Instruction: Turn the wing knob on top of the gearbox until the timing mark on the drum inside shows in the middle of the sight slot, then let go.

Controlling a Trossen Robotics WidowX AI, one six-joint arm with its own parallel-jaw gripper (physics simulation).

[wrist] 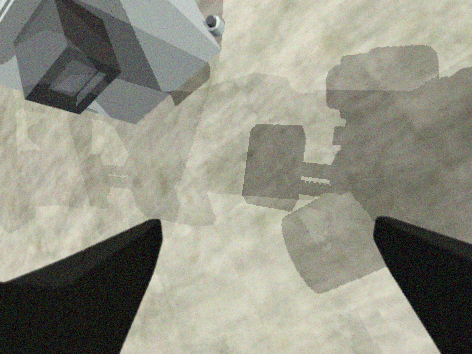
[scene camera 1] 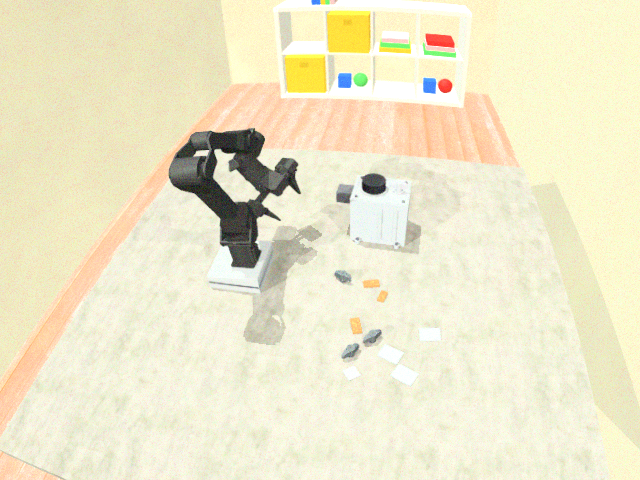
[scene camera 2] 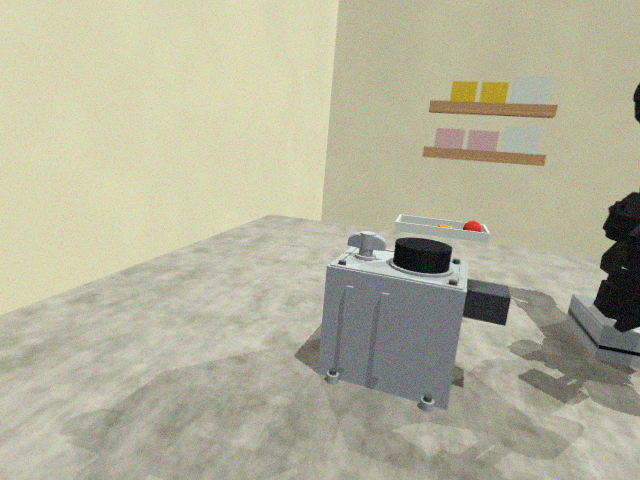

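Seen in the pictures: gripper, between the fingertips: (wrist: 267, 228) (scene camera 1: 290, 207) (scene camera 2: 612, 323); arm's base, origin of its link: (scene camera 1: 246, 258).
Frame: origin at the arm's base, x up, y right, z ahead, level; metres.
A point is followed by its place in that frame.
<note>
The pale grey gearbox (scene camera 1: 379, 219) {y -0.164, x 0.038, z 0.314 m} (scene camera 2: 390, 330) {y -0.288, x 0.028, z 0.308 m} (wrist: 170, 45) {y -0.195, x -0.005, z 0.236 m} stands upright on the mat. Its grey wing knob (scene camera 2: 366, 243) {y -0.237, x 0.109, z 0.355 m} stands on top, beside a wide black round cap (scene camera 1: 373, 183) {y -0.211, x 0.117, z 0.290 m} (scene camera 2: 422, 255) {y -0.261, x 0.111, z 0.287 m}. A dark box-shaped hood (scene camera 1: 344, 193) {y -0.210, x 0.077, z 0.214 m} (scene camera 2: 487, 302) {y -0.253, x 0.068, z 0.213 m} (wrist: 75, 77) {y -0.232, x 0.059, z 0.200 m} sticks out of the side facing the arm. The wrist view looks into its dark frame, where a grey surface and a paler narrow strip show; I cannot tell whether the strip is the timing mark. My gripper (scene camera 1: 290, 206) {y -0.171, x 0.044, z 0.072 m} (wrist: 267, 228) {y -0.171, x 0.044, z 0.072 m} is open and empty, between the arm's base and the gearbox, apart from both.
Several dark lumpy pieces (scene camera 1: 372, 336) {y 0.165, x -0.021, z 0.343 m}, orange pieces (scene camera 1: 371, 283) {y -0.010, x -0.042, z 0.316 m} and white squares (scene camera 1: 390, 354) {y 0.191, x -0.045, z 0.387 m} lie on the mat (scene camera 1: 180, 403) {y 0.409, x -0.048, z -0.022 m} in front of the gearbox. A white tray (scene camera 2: 439, 232) with a red ball (scene camera 2: 471, 226) is behind it in scene camera 2. A white shelf unit (scene camera 1: 372, 6) stands at the back.
</note>
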